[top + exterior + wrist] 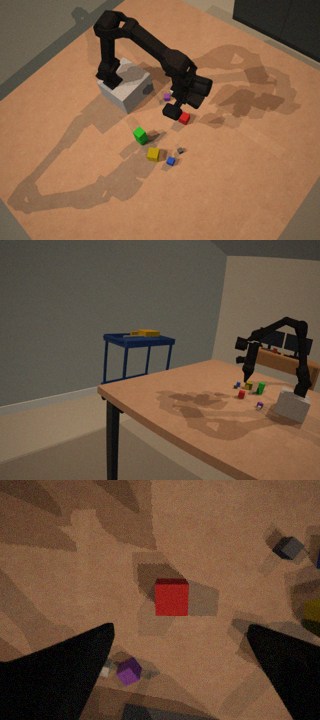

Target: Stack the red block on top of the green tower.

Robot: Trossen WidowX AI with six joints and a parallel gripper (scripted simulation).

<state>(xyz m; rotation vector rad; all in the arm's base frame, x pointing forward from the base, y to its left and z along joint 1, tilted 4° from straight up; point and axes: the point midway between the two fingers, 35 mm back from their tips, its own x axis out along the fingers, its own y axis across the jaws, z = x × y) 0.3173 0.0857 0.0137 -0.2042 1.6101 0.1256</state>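
Right now my gripper tip is 90 mm above the red block. From my gripper tip the other things lie so: purple block: 130 mm behind, 90 mm below, 40 mm to the left; then blue block: 170 mm to the right, 90 mm below, 80 mm ahead; then small grey block: 110 mm to the right, 90 mm below, 80 mm ahead.
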